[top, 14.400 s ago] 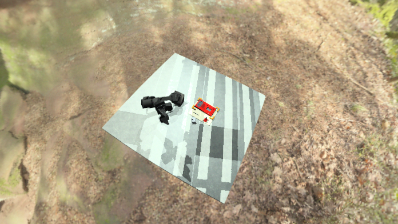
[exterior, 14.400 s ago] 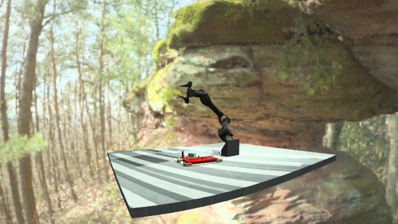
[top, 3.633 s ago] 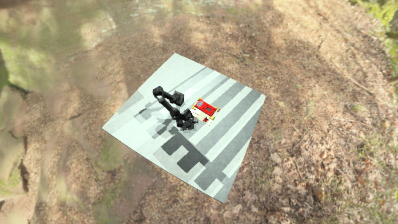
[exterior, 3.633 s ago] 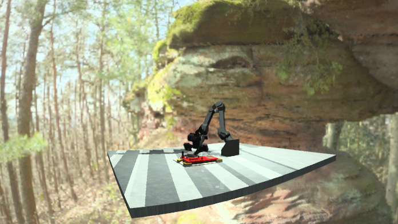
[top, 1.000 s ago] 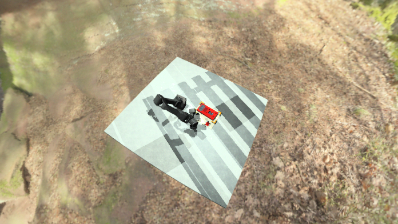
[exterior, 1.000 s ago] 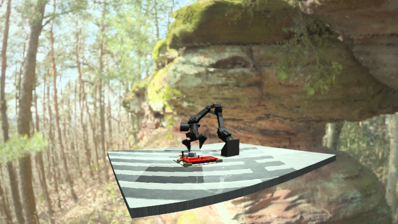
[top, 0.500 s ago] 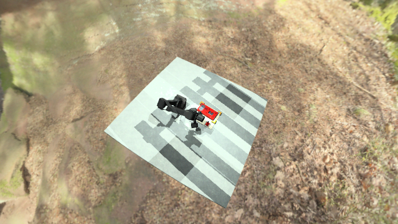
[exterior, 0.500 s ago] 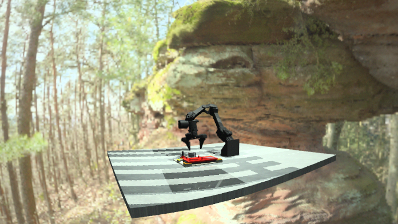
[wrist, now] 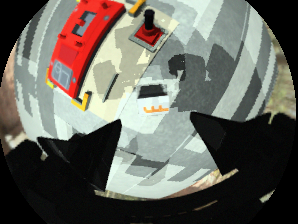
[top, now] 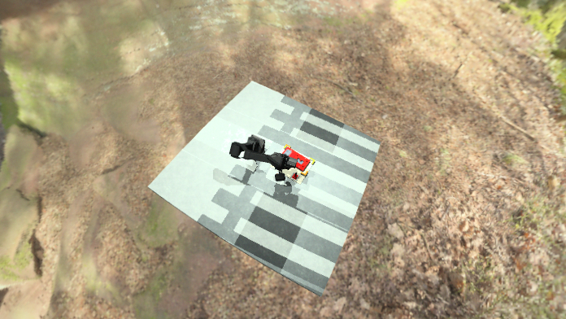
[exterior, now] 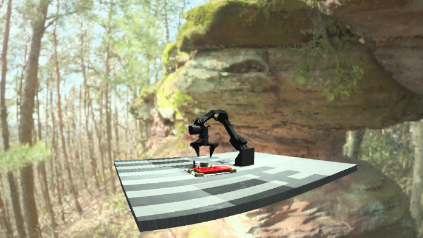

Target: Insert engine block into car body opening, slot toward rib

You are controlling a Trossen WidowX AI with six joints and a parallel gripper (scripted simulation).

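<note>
The grey engine block lies 50 mm below my gripper tip.
</note>
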